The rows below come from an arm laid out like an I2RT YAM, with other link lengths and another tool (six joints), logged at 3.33 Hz.
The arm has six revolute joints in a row. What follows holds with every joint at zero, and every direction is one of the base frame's. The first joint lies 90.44 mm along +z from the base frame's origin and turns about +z. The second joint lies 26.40 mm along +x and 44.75 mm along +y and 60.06 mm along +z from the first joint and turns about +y. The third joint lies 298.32 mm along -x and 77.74 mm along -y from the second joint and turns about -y. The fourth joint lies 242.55 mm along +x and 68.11 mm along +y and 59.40 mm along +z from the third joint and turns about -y. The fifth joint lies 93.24 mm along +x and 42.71 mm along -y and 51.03 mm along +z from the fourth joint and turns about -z. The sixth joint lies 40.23 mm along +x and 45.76 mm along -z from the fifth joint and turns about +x. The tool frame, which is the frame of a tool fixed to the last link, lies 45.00 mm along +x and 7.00 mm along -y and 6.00 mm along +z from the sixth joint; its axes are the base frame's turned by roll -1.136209, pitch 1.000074 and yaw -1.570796 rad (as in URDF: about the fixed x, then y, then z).
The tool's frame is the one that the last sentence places.
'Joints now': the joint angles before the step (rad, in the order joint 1, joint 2, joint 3, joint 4, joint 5, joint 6). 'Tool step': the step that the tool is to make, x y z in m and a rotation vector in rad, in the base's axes. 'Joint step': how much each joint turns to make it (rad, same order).
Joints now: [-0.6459, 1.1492, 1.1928, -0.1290, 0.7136, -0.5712]
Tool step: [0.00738, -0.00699, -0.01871, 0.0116, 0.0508, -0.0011]
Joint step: [-0.0045, 0.0216, -0.0479, 0.0408, -0.0013, -0.0286]
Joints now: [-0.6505, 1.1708, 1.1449, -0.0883, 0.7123, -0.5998]
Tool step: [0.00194, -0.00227, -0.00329, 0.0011, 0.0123, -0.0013]
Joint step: [-0.0022, 0.0083, -0.0061, 0.0097, -0.0002, -0.0088]
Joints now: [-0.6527, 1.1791, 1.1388, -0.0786, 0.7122, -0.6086]
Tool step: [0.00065, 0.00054, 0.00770, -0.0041, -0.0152, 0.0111]
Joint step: [0.0005, 0.0028, 0.0266, -0.0133, -0.0112, 0.0062]
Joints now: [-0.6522, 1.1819, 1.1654, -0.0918, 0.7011, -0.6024]
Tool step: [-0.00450, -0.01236, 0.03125, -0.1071, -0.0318, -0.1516]
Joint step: [-0.0151, 0.0531, 0.0624, 0.1404, 0.1387, -0.0843]
